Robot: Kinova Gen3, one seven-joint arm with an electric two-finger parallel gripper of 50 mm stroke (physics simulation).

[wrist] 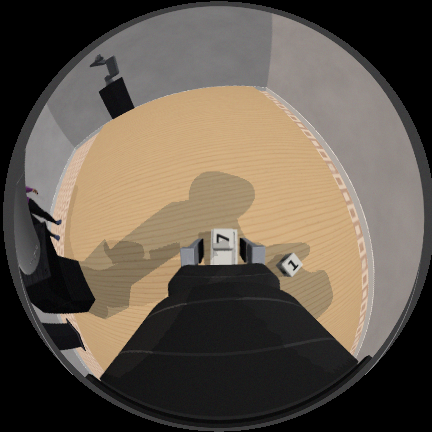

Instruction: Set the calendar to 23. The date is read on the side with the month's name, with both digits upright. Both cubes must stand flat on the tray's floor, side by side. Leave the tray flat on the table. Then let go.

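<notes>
A white cube (223,237) with a black 7 on its upper face is at the far end of a narrow white tray (223,258). The 7 looks turned sideways in this view. The cube's other faces are mostly hidden. A second white cube (291,265) with a black 1 on its upper face lies on the table, to the right of the tray and turned at an angle to it. My gripper (221,246) is open and empty, with one finger on each side of the tray. The near end of the tray is hidden by the gripper's body.
The wooden table (210,130) bears wide shadows of the arm around the tray. A black pedestal (117,97) with a grey device stands beyond the far left edge. Black equipment (60,287) and part of a figure (45,212) show at the left.
</notes>
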